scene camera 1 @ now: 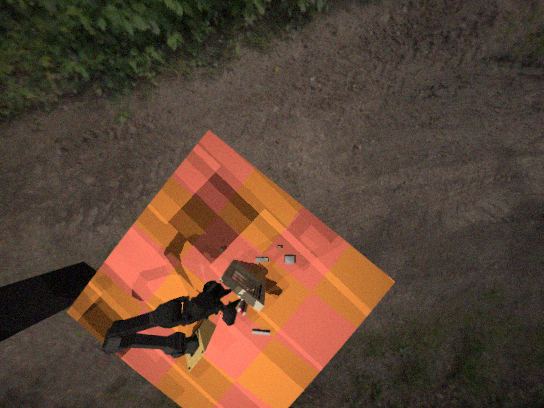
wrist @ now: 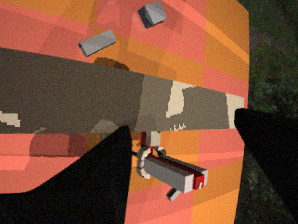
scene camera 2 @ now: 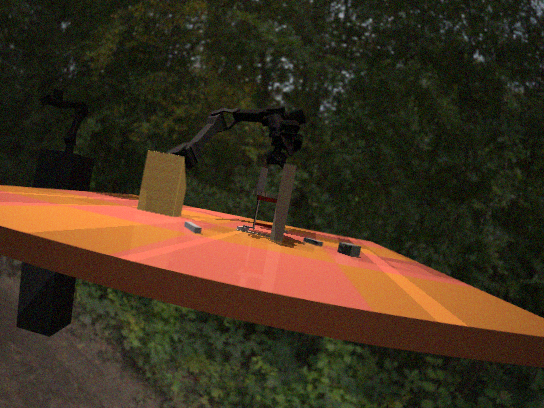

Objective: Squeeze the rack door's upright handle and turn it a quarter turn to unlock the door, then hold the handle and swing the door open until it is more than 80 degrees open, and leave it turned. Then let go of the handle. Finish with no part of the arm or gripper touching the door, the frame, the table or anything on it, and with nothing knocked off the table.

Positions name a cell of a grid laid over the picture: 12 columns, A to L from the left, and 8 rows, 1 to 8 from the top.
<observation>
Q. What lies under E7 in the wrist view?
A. My gripper.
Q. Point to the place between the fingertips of my gripper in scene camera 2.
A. G4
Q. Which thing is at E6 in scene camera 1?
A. My gripper.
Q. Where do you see a door handle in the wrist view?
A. At H7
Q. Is my gripper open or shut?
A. Open.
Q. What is my gripper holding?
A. Nothing.
</observation>
